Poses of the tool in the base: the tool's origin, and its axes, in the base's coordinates. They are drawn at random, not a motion.
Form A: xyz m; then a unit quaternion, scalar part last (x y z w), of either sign.
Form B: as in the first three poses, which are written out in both.
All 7 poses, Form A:
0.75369 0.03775 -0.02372 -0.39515 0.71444 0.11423 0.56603
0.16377 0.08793 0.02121 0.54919 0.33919 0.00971 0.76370
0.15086 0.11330 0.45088 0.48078 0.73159 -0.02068 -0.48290
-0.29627 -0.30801 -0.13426 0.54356 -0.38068 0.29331 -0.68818
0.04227 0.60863 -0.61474 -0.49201 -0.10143 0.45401 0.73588
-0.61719 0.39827 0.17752 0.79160 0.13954 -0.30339 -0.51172
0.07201 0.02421 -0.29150 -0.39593 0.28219 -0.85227 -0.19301
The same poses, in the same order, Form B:
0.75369 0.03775 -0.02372 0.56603 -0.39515 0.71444 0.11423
0.16377 0.08793 0.02121 0.76370 0.54919 0.33919 0.00971
0.15086 0.11330 0.45088 0.48290 -0.48078 -0.73159 0.02068
-0.29627 -0.30801 -0.13426 0.68818 -0.54356 0.38068 -0.29331
0.04227 0.60863 -0.61474 0.73588 -0.49201 -0.10143 0.45401
-0.61719 0.39827 0.17752 0.51172 -0.79160 -0.13954 0.30339
0.07201 0.02421 -0.29150 0.19301 0.39593 -0.28219 0.85227

